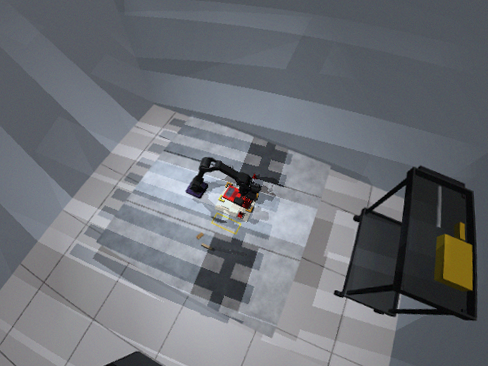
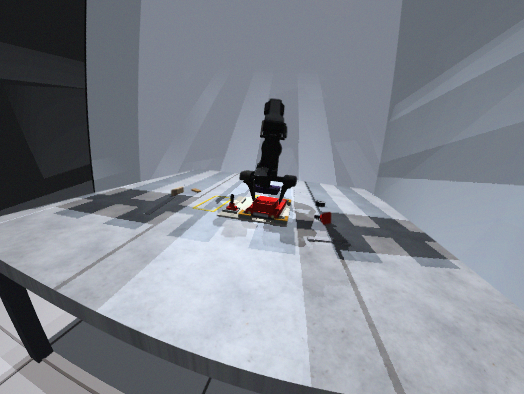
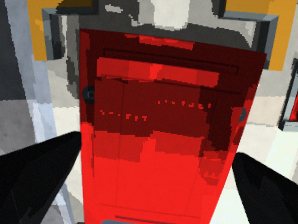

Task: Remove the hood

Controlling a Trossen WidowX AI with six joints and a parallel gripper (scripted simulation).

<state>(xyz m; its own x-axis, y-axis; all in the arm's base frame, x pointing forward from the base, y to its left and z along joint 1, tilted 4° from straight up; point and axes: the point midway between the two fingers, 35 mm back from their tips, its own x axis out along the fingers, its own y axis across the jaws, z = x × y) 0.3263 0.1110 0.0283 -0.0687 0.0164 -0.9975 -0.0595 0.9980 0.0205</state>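
Right now my gripper tip is right at the red hood.
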